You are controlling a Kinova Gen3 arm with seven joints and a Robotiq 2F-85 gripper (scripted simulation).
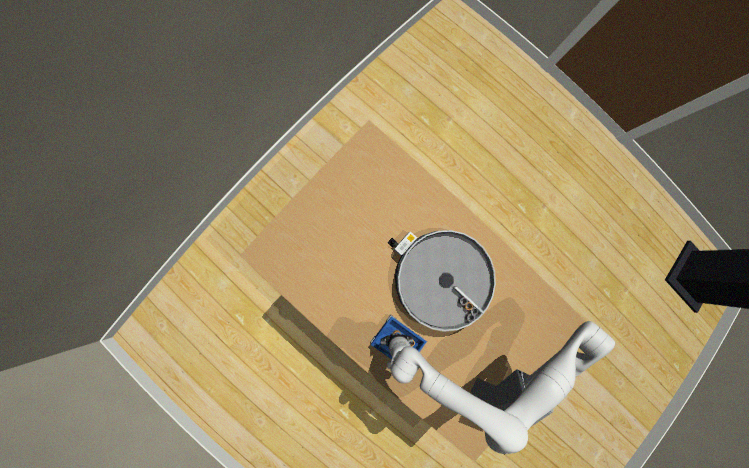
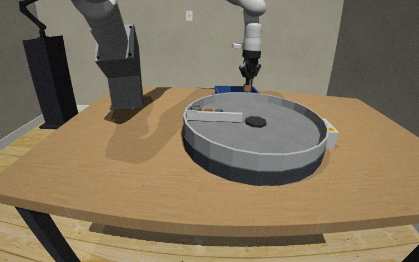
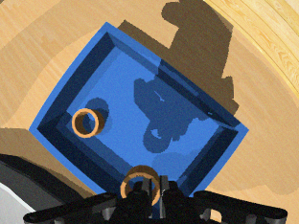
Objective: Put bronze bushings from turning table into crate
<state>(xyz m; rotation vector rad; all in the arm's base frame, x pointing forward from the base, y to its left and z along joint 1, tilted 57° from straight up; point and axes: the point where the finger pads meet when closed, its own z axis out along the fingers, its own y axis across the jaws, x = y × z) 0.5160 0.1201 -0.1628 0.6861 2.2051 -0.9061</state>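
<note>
The blue crate is 7 cm below my hand, 5 cm behind it and 2 cm to the left of it. The rest, counted from my hand: grey turning table 32 cm to the right, 4 cm below, 2 cm behind.
</note>
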